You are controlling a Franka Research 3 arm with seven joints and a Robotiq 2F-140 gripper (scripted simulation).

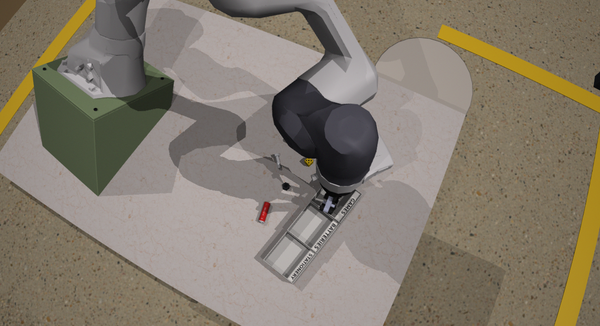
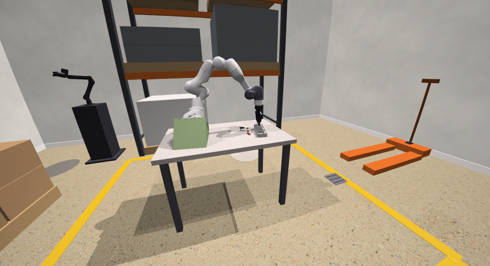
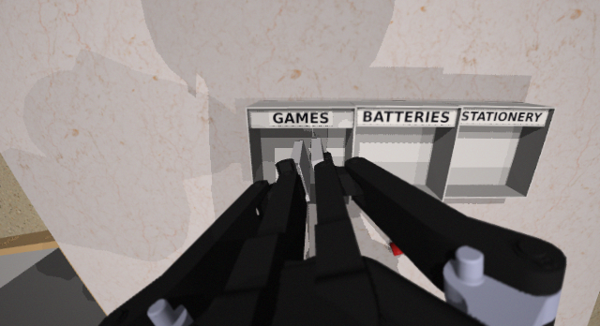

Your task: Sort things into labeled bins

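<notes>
Right now my hand is 14 cm past the black battery, 10 cm to the right of it and 4 cm above it. Also, from my hand: black nut: 12 cm behind, 5 cm below, 1 cm to the right; then red battery: 14 cm behind, 9 cm to the right, 4 cm below; then yellow die: 9 cm behind, 7 cm to the left, 4 cm below.
</notes>
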